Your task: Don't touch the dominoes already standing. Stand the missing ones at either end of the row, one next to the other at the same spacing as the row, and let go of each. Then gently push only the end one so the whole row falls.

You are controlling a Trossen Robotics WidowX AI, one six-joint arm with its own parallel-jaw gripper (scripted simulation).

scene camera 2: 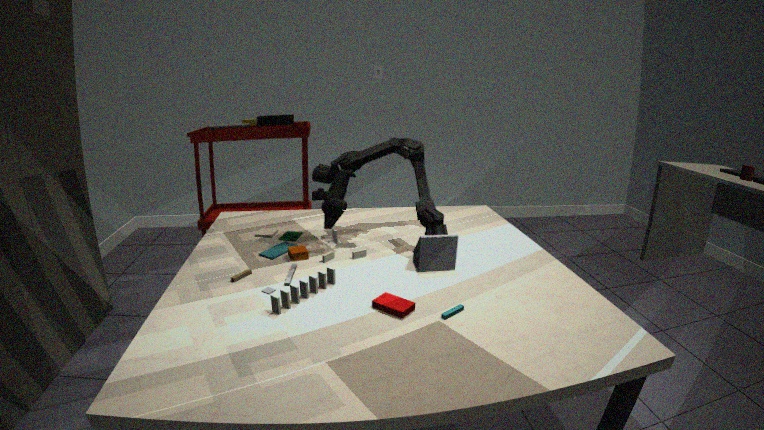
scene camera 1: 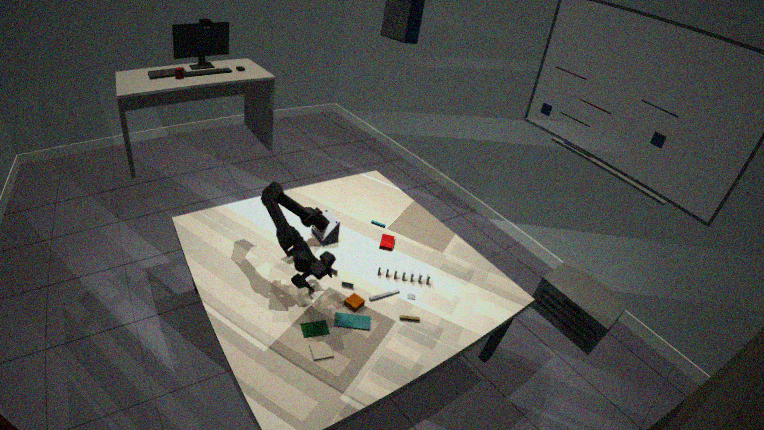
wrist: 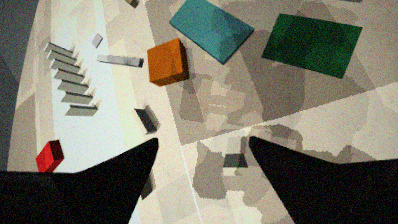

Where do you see a green card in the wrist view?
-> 326, 47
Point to an orange block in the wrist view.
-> At 167, 62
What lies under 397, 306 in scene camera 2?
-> A red block.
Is my gripper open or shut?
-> Open.
